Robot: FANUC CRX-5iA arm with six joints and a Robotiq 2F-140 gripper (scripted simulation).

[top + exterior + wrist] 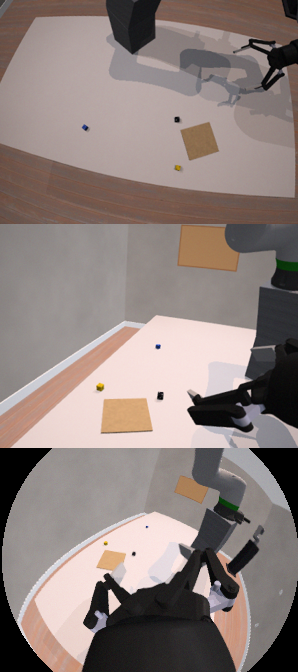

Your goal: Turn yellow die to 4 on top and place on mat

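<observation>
Now: the blue die 310 mm ahead of my hand, 590 mm to the right of it and 240 mm below it. Round my hand: black die 170 mm ahead, 200 mm to the right, 240 mm below; then brown mat 240 mm ahead, 80 mm to the right, 250 mm below; then yellow die 370 mm ahead, 150 mm to the right, 240 mm below.
</observation>
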